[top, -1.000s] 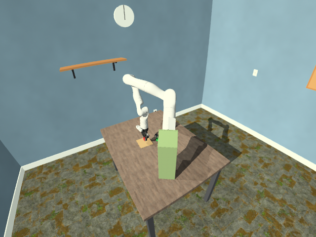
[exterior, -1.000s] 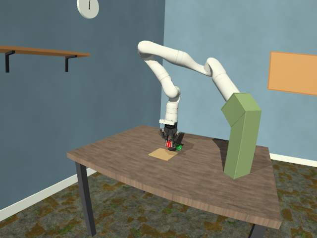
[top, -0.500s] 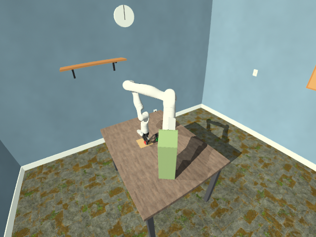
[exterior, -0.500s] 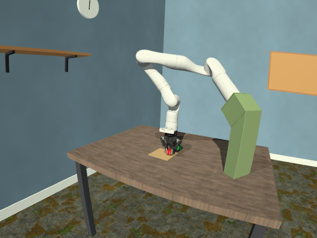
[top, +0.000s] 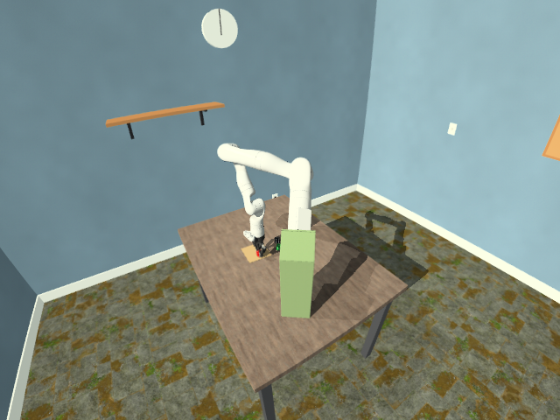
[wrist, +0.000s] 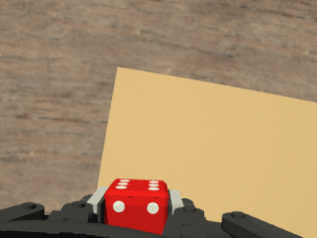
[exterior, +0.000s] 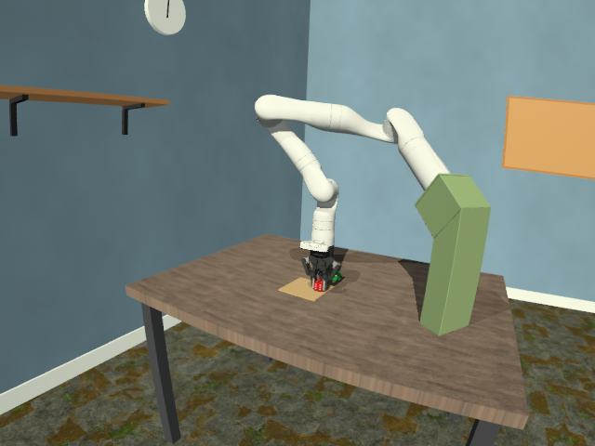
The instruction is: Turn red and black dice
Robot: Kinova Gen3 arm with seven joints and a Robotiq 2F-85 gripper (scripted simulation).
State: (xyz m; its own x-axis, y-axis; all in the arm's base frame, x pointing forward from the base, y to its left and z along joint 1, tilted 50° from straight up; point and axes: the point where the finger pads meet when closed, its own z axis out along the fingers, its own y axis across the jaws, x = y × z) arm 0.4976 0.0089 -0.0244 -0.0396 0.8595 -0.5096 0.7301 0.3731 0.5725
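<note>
My gripper is now right at the red die. Round my hand: black die (160 mm to the right, 60 mm ahead, 10 mm below); then tan mat (40 mm ahead, 30 mm below); then green die (130 mm to the right, 10 mm below, 10 mm behind).
</note>
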